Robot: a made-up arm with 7 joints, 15 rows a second.
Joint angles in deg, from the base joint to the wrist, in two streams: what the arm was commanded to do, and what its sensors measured. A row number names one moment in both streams.
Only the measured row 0 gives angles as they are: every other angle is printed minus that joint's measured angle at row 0.
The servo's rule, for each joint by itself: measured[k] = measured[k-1] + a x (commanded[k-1-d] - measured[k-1]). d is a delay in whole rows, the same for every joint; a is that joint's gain. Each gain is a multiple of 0.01, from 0.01 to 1. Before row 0 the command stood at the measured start. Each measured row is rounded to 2 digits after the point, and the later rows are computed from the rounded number. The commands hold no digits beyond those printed.
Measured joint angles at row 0:
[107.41, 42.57, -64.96, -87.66, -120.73, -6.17, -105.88]
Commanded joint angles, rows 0 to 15:
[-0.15, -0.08, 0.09, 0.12, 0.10, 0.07, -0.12]
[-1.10, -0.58, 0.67, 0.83, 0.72, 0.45, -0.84]
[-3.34, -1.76, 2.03, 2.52, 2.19, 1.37, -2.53]
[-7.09, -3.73, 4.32, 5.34, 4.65, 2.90, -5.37]
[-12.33, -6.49, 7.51, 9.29, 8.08, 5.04, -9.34]
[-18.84, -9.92, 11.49, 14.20, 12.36, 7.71, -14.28]
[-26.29, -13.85, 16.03, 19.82, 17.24, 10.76, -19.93]
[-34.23, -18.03, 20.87, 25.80, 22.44, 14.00, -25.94]
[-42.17, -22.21, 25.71, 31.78, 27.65, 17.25, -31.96]
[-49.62, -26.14, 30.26, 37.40, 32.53, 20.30, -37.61]
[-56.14, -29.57, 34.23, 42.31, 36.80, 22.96, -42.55]
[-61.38, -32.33, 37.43, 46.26, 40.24, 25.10, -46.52]
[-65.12, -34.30, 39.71, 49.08, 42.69, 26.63, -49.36]
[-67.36, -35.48, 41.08, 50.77, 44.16, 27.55, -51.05]
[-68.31, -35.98, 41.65, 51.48, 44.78, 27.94, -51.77]
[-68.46, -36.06, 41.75, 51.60, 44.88, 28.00, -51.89]
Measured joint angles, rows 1 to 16:
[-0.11, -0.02, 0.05, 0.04, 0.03, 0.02, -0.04]
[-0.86, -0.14, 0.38, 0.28, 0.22, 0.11, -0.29]
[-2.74, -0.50, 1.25, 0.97, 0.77, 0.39, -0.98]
[-6.05, -1.21, 2.88, 2.32, 1.86, 0.94, -2.34]
[-10.82, -2.37, 5.33, 4.48, 3.60, 1.84, -4.51]
[-16.92, -4.03, 8.59, 7.49, 6.05, 3.13, -7.54]
[-24.04, -6.19, 12.53, 11.31, 9.18, 4.81, -11.38]
[-31.78, -8.79, 16.95, 15.80, 12.89, 6.83, -15.89]
[-39.68, -11.74, 21.59, 20.75, 17.02, 9.12, -20.87]
[-47.23, -14.91, 26.19, 25.91, 21.36, 11.58, -26.06]
[-54.00, -18.14, 30.45, 30.99, 25.68, 14.08, -31.17]
[-59.61, -21.26, 34.15, 35.72, 29.76, 16.50, -35.93]
[-63.80, -24.13, 37.10, 39.86, 33.38, 18.73, -40.09]
[-66.51, -26.63, 39.21, 43.24, 36.40, 20.67, -43.49]
[-67.88, -28.69, 40.50, 45.79, 38.75, 22.27, -46.06]
[-68.32, -30.31, 41.16, 47.59, 40.47, 23.53, -47.87]
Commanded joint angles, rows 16 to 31:
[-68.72, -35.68, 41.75, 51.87, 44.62, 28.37, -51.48]
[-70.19, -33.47, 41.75, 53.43, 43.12, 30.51, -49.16]
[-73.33, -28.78, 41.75, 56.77, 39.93, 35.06, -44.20]
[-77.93, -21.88, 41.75, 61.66, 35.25, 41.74, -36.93]
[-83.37, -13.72, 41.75, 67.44, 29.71, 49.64, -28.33]
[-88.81, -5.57, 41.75, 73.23, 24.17, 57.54, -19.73]
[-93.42, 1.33, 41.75, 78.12, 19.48, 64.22, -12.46]
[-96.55, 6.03, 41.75, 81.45, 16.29, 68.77, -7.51]
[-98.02, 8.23, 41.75, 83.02, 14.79, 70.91, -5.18]
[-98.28, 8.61, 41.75, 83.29, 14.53, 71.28, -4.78]
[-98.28, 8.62, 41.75, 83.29, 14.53, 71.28, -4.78]
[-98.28, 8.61, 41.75, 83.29, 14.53, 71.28, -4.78]
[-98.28, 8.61, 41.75, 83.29, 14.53, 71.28, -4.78]
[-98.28, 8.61, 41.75, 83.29, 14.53, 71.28, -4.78]
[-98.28, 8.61, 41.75, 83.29, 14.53, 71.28, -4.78]
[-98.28, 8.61, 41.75, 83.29, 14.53, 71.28, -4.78]
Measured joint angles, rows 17 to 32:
[-68.62, -31.49, 41.47, 48.92, 41.63, 24.59, -48.99]
[-69.81, -31.93, 41.62, 50.32, 42.05, 25.89, -49.04]
[-72.49, -31.24, 41.69, 52.32, 41.46, 27.91, -47.54]
[-76.62, -29.18, 41.72, 55.22, 39.72, 30.95, -44.25]
[-81.75, -25.78, 41.74, 59.01, 36.92, 35.06, -39.31]
[-87.12, -21.33, 41.75, 63.42, 33.35, 40.01, -33.24]
[-91.91, -16.34, 41.75, 67.98, 29.47, 45.34, -26.80]
[-95.44, -11.42, 41.75, 72.16, 25.78, 50.49, -20.82]
[-97.40, -7.10, 41.75, 75.53, 22.70, 54.98, -15.97]
[-98.07, -3.64, 41.75, 77.94, 20.41, 58.57, -12.50]
[-98.23, -0.94, 41.75, 79.60, 18.76, 61.37, -10.11]
[-98.27, 1.16, 41.75, 80.74, 17.58, 63.55, -8.46]
[-98.28, 2.80, 41.75, 81.53, 16.73, 65.25, -7.32]
[-98.28, 4.08, 41.75, 82.08, 16.11, 66.58, -6.53]
[-98.28, 5.08, 41.75, 82.46, 15.67, 67.61, -5.99]
[-98.28, 5.86, 41.75, 82.72, 15.35, 68.42, -5.61]

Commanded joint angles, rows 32 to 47:
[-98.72, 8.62, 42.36, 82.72, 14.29, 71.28, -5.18]
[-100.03, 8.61, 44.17, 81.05, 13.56, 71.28, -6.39]
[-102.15, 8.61, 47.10, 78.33, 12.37, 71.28, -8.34]
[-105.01, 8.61, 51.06, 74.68, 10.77, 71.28, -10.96]
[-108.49, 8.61, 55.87, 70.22, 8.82, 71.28, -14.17]
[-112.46, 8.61, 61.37, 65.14, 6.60, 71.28, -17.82]
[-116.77, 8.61, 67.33, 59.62, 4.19, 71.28, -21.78]
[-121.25, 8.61, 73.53, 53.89, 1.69, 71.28, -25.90]
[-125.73, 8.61, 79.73, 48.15, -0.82, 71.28, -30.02]
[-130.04, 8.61, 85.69, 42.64, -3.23, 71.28, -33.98]
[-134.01, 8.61, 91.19, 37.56, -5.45, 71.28, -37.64]
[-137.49, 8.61, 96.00, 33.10, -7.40, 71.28, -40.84]
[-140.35, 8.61, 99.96, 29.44, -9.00, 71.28, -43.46]
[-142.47, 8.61, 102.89, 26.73, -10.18, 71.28, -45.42]
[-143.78, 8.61, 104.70, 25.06, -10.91, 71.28, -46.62]
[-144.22, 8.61, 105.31, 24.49, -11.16, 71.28, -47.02]
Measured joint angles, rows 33 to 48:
[-98.61, 6.47, 42.07, 82.72, 15.05, 69.05, -5.48]
[-99.69, 6.94, 43.18, 82.20, 14.63, 69.54, -5.76]
[-101.56, 7.31, 45.26, 81.00, 14.00, 69.92, -6.56]
[-104.18, 7.60, 48.33, 79.04, 13.10, 70.22, -7.92]
[-107.46, 7.82, 52.33, 76.31, 11.90, 70.45, -9.86]
[-111.26, 7.99, 57.12, 72.85, 10.42, 70.63, -12.33]
[-115.45, 8.13, 62.53, 68.75, 8.68, 70.77, -15.26]
[-119.86, 8.24, 68.36, 64.14, 6.72, 70.88, -18.56]
[-124.32, 8.32, 74.39, 59.18, 4.61, 70.97, -22.11]
[-128.67, 8.38, 80.38, 54.05, 2.41, 71.04, -25.79]
[-132.73, 8.43, 86.11, 48.94, 0.21, 71.09, -29.46]
[-136.35, 8.47, 91.35, 44.03, -1.92, 71.13, -32.99]
[-139.39, 8.50, 95.91, 39.51, -3.90, 71.16, -36.24]
[-141.73, 8.52, 99.61, 35.55, -5.66, 71.19, -39.09]
[-143.29, 8.54, 102.31, 32.30, -7.13, 71.21, -41.42]
[-144.00, 8.56, 103.90, 29.88, -8.26, 71.23, -43.16]

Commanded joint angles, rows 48 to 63:
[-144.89, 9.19, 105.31, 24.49, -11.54, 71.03, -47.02]
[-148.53, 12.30, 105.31, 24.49, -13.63, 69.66, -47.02]
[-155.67, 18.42, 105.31, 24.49, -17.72, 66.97, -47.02]
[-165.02, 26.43, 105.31, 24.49, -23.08, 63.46, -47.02]
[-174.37, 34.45, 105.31, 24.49, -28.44, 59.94, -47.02]
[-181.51, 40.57, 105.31, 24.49, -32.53, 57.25, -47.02]
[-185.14, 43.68, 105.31, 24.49, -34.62, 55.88, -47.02]
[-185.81, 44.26, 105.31, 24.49, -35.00, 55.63, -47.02]
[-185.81, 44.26, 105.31, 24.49, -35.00, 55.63, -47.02]
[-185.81, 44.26, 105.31, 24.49, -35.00, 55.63, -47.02]
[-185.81, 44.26, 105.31, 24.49, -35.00, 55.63, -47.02]
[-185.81, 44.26, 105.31, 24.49, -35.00, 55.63, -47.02]
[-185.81, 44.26, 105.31, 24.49, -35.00, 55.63, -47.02]
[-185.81, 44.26, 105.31, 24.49, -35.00, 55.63, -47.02]
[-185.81, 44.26, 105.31, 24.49, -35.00, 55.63, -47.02]
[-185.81, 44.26, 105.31, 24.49, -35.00, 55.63, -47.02]
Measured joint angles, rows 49 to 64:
[-144.68, 8.70, 104.65, 28.21, -9.18, 71.19, -44.36]
[-147.61, 9.49, 105.00, 27.06, -10.43, 70.85, -45.18]
[-153.74, 11.45, 105.16, 26.26, -12.47, 70.00, -45.75]
[-162.31, 14.75, 105.24, 25.71, -15.44, 68.56, -46.14]
[-171.48, 19.08, 105.28, 25.33, -19.08, 66.66, -46.41]
[-179.10, 23.81, 105.30, 25.07, -22.85, 64.59, -46.60]
[-183.69, 28.18, 105.31, 24.89, -26.15, 62.67, -46.73]
[-185.30, 31.72, 105.31, 24.77, -28.63, 61.12, -46.82]
[-185.69, 34.48, 105.31, 24.68, -30.41, 59.91, -46.88]
[-185.78, 36.63, 105.31, 24.62, -31.70, 58.97, -46.92]
[-185.80, 38.31, 105.31, 24.58, -32.62, 58.24, -46.95]
[-185.81, 39.62, 105.31, 24.55, -33.29, 57.67, -46.97]
[-185.81, 40.64, 105.31, 24.53, -33.77, 57.22, -46.99]
[-185.81, 41.44, 105.31, 24.52, -34.11, 56.87, -47.00]
[-185.81, 42.06, 105.31, 24.51, -34.36, 56.60, -47.01]
[-185.81, 42.54, 105.31, 24.50, -34.54, 56.39, -47.01]

